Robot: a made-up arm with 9 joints.
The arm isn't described. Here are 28 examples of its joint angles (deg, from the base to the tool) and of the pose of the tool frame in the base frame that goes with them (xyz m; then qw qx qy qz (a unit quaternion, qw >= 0)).
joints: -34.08 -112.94 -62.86 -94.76 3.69 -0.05 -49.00 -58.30 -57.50
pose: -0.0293 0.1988 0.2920 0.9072 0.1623 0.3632 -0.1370
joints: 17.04 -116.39 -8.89 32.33 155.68 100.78 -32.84 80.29 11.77
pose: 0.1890 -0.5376 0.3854 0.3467 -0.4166 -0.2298 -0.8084
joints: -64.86 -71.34 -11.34 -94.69 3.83 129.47 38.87 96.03 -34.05
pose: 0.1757 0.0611 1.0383 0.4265 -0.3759 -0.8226 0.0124
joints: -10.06 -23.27 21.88 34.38 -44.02 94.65 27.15 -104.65 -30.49
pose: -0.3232 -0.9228 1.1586 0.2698 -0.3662 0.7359 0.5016
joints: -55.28 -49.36 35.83 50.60 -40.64 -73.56 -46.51 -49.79 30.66
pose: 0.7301 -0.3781 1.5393 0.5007 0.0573 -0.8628 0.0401
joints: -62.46 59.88 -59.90 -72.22 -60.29 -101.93 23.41 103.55 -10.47
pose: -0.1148 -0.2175 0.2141 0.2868 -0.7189 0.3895 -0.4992
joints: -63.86 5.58 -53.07 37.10 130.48 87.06 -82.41 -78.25 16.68
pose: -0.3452 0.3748 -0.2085 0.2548 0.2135 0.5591 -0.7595
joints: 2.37 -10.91 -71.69 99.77 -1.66 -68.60 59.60 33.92 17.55
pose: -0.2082 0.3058 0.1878 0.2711 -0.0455 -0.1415 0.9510
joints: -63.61 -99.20 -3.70 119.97 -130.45 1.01 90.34 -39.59 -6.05
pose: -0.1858 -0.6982 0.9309 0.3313 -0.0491 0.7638 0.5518
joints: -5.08 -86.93 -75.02 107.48 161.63 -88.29 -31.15 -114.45 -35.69
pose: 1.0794 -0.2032 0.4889 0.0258 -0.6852 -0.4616 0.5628
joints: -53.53 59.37 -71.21 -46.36 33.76 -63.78 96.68 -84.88 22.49
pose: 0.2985 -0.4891 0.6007 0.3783 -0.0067 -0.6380 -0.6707
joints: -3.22 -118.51 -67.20 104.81 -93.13 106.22 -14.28 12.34 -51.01
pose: 0.1501 -0.4896 0.3387 0.3525 0.0224 0.8522 0.3859
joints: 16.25 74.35 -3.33 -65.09 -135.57 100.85 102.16 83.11 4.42
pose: -0.0707 -0.3117 0.6771 0.6321 0.3501 -0.6174 -0.3108
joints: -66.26 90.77 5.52 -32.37 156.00 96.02 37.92 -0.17 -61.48
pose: -0.4755 -0.2509 0.1619 0.5660 -0.1133 0.7610 0.2960
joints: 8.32 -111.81 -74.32 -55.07 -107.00 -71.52 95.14 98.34 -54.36
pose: 0.4863 0.0312 0.5961 0.5662 0.0693 -0.3586 0.7389
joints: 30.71 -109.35 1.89 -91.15 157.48 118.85 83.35 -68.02 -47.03
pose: -0.4230 0.0539 0.1042 0.7278 0.4030 0.2612 0.4895
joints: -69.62 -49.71 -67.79 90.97 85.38 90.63 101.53 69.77 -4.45
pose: 0.3425 -0.1334 0.9213 0.1637 -0.9686 -0.0996 0.1583
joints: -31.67 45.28 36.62 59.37 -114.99 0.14 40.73 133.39 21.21
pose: -0.3599 -0.6130 0.4610 0.2079 0.8974 -0.3149 -0.2288
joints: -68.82 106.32 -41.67 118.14 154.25 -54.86 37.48 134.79 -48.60
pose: -0.1396 -0.1871 -0.3123 0.4152 -0.5367 0.7163 0.1628
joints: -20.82 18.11 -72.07 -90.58 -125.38 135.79 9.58 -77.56 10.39
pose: -0.3221 -0.6533 0.9466 0.2162 -0.4443 -0.6985 -0.5177
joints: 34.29 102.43 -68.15 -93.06 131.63 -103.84 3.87 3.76 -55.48
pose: -0.4508 0.1060 -0.0640 0.9781 0.0787 0.1457 0.1260
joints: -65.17 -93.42 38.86 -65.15 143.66 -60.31 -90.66 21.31 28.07
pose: -0.0728 -0.0320 0.5748 0.2851 0.1744 0.8418 -0.4239
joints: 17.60 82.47 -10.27 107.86 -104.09 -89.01 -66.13 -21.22 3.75
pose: -0.8241 0.2848 0.9585 0.1261 0.3905 0.9063 -0.1009
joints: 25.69 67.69 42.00 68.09 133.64 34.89 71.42 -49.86 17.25
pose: 0.4202 -0.1032 0.6277 0.3500 0.6536 -0.0447 -0.6696
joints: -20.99 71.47 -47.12 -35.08 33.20 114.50 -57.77 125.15 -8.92
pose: 0.3575 0.0570 0.2745 0.5414 -0.7630 -0.3187 -0.1522
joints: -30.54 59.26 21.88 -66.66 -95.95 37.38 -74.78 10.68 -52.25
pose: -0.2264 0.1384 0.6769 0.2318 0.9667 -0.1028 0.0337
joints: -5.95 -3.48 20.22 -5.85 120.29 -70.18 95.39 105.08 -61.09
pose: -0.3453 -0.4016 1.0143 0.2084 -0.3322 -0.7268 -0.5639
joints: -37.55 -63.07 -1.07 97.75 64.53 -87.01 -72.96 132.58 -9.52
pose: 0.9776 -0.0671 0.7135 0.9499 -0.1323 -0.1631 -0.2313
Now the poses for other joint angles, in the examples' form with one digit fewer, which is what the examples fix.
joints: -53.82 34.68 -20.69 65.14 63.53 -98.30 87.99 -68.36 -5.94
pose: -0.398 0.414 -0.090 0.863 0.114 0.440 -0.218
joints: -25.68 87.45 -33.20 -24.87 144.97 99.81 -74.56 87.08 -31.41
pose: 0.067 -0.081 -0.302 0.900 -0.167 0.395 -0.076
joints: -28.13 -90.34 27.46 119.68 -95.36 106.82 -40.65 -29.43 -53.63
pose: 0.068 -0.359 0.680 0.504 -0.025 0.857 -0.099
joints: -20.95 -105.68 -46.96 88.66 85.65 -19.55 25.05 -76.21 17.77
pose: 0.362 -0.206 1.291 0.207 0.827 -0.520 -0.050
